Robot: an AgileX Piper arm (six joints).
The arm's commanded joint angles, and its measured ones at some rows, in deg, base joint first. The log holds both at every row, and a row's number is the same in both.
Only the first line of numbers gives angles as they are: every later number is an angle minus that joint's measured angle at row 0.
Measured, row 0:
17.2, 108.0, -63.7, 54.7, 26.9, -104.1
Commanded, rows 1 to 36:
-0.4, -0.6, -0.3, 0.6, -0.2, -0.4
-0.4, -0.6, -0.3, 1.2, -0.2, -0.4
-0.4, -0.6, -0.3, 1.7, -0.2, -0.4
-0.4, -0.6, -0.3, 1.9, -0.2, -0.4
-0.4, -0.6, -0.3, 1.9, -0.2, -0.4
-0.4, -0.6, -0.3, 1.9, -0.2, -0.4
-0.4, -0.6, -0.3, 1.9, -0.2, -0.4
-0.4, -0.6, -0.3, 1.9, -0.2, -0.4
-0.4, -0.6, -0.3, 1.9, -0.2, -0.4
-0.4, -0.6, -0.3, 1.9, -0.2, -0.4
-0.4, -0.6, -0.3, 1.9, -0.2, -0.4
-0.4, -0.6, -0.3, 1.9, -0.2, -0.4
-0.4, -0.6, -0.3, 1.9, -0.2, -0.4
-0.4, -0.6, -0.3, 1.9, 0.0, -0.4
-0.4, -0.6, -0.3, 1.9, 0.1, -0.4
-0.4, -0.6, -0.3, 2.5, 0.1, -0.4
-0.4, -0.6, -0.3, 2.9, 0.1, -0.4
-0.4, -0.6, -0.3, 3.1, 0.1, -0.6
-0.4, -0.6, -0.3, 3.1, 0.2, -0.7
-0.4, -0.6, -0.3, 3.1, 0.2, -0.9
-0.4, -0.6, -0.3, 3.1, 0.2, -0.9
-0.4, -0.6, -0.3, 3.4, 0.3, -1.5
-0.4, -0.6, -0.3, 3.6, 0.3, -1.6
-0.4, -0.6, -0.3, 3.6, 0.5, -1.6
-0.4, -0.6, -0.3, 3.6, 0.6, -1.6
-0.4, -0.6, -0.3, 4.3, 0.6, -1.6
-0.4, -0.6, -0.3, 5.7, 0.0, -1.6
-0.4, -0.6, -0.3, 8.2, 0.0, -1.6
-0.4, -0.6, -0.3, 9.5, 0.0, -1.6
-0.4, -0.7, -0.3, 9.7, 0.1, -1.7
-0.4, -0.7, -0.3, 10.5, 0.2, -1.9
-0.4, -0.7, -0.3, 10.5, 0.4, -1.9
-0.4, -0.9, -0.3, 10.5, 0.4, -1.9
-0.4, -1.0, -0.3, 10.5, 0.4, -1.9
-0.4, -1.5, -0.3, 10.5, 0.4, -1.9
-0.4, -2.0, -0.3, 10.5, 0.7, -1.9
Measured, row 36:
-0.4, -0.3, -0.2, 10.1, 0.1, -1.5
